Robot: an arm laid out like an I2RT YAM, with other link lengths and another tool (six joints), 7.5 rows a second.
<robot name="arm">
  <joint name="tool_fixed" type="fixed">
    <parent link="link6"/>
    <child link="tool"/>
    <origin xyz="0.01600 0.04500 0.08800" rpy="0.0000 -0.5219 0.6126"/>
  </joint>
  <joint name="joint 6" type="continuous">
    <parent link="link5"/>
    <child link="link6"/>
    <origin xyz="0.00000 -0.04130 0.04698" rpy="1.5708 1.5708 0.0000"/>
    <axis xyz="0 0 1"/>
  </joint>
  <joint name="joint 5" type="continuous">
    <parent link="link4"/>
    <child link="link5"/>
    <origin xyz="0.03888 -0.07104 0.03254" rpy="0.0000 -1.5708 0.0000"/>
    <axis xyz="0 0 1"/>
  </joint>
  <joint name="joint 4" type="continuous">
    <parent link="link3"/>
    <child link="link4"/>
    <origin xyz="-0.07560 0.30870 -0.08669" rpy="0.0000 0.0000 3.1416"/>
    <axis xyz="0 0 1"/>
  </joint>
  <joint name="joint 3" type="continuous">
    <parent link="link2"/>
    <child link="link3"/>
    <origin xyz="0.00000 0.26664 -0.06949" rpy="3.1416 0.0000 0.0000"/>
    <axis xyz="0 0 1"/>
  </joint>
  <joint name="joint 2" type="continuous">
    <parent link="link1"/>
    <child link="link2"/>
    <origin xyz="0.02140 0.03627 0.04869" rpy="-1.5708 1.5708 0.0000"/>
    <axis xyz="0 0 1"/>
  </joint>
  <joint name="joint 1" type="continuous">
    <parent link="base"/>
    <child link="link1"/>
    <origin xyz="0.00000 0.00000 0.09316" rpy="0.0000 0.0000 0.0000"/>
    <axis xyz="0 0 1"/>
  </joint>
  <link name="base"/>
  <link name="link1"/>
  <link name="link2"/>
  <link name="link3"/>
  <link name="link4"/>
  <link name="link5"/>
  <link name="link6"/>
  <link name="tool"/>
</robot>
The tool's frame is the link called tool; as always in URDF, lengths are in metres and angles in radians. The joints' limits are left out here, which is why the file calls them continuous.
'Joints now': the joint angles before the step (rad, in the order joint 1, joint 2, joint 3, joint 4, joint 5, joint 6). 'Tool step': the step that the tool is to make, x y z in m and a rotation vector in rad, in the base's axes. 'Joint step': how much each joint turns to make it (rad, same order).
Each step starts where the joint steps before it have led.
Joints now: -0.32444 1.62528 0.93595 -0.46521 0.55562 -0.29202
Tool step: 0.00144 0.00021 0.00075 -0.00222 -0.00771 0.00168
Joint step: 0.00154 -0.00001 0.00038 0.00762 -0.00038 0.00001
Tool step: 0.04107 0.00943 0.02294 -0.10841 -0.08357 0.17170
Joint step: 0.03888 -0.00303 0.00040 0.20486 0.00076 -0.18160
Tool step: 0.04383 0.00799 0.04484 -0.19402 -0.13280 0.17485
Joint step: 0.02443 -0.00002 -0.00003 0.31359 -0.00037 -0.25100
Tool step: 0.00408 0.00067 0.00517 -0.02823 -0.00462 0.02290
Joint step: -0.00039 0.00002 -0.00035 0.03355 -0.00420 -0.04082
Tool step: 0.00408 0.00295 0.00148 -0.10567 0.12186 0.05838
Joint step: 0.00038 -0.00002 -0.00001 0.00000 0.02631 -0.16938
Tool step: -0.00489 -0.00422 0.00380 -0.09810 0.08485 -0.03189
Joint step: 0.00000 0.00000 -0.00002 0.00002 0.09155 -0.09728
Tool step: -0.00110 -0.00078 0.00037 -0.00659 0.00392 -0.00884
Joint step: -0.00001 -0.00001 0.00000 -0.00115 0.01145 -0.00153
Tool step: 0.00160 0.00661 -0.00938 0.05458 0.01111 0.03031
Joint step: 0.00727 0.00000 0.00000 -0.04580 -0.04768 0.03474
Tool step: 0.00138 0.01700 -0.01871 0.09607 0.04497 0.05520
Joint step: 0.02325 0.00003 0.00002 -0.09610 -0.07707 0.05262
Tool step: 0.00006 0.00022 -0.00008 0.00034 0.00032 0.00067
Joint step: 0.00040 -0.00001 -0.00001 -0.00040 -0.00037 0.00001
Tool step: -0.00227 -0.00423 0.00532 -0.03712 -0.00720 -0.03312
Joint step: 0.00001 0.00000 0.00001 0.01792 0.04769 -0.00457
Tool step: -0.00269 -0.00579 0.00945 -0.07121 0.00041 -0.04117
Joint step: -0.00040 -0.00001 -0.00002 0.03587 0.07591 -0.03359
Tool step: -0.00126 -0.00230 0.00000 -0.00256 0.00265 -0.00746
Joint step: -0.00457 0.00001 0.00001 -0.00151 0.00420 -0.00075
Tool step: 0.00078 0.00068 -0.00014 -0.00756 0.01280 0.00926
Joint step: 0.00036 -0.00001 -0.00001 0.00039 -0.00040 -0.01756
